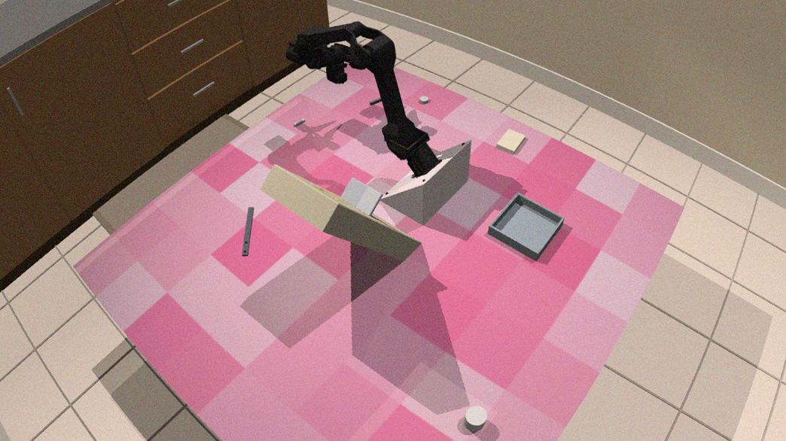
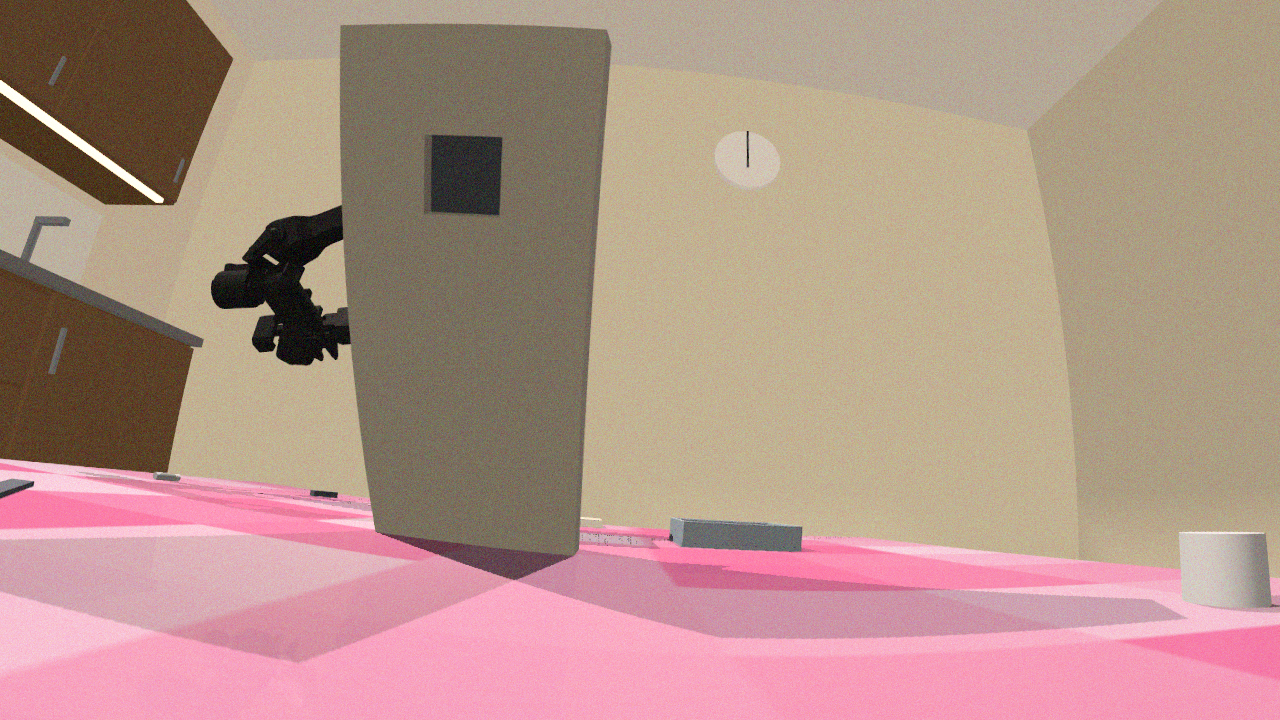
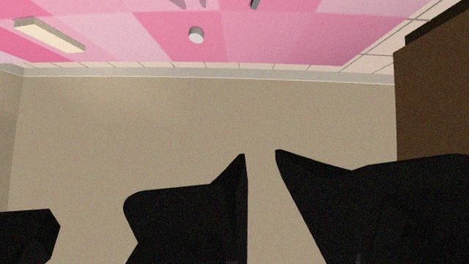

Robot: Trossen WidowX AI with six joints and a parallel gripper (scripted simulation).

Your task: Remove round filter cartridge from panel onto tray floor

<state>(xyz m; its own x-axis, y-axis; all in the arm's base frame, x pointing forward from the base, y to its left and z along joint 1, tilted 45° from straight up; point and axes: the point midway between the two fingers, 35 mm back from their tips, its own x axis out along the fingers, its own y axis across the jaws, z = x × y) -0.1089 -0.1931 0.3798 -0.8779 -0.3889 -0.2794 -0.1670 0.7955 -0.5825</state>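
Right now my gripper tip is 470 mm short of the white round filter cartridge, 460 mm to the right of it and 40 mm below it. The rest, counted from my gripper tip: grey tray: 680 mm to the left, 230 mm below, 20 mm ahead; then beige pad: 430 mm to the left, 230 mm below, 220 mm behind.
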